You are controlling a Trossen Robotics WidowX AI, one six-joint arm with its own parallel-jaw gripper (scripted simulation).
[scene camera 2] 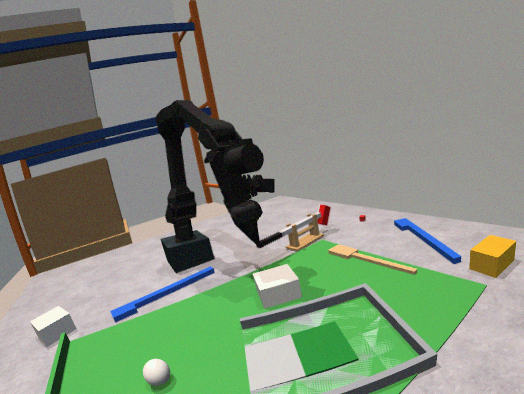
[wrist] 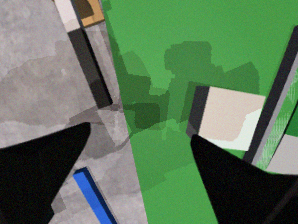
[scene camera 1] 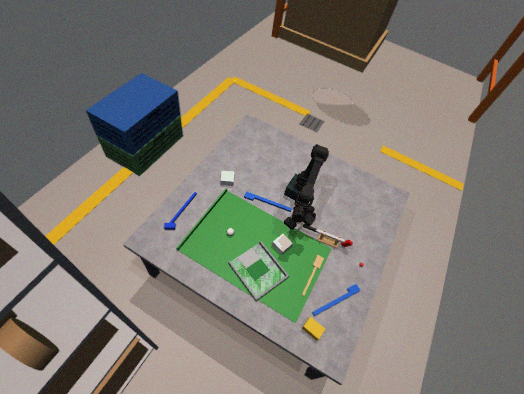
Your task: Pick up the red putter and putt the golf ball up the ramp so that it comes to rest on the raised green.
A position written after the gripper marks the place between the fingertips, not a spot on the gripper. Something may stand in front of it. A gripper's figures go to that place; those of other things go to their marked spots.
Labels:
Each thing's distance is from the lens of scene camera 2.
gripper [scene camera 2: 253, 237]: 68 cm
white block [scene camera 2: 49, 327]: 75 cm

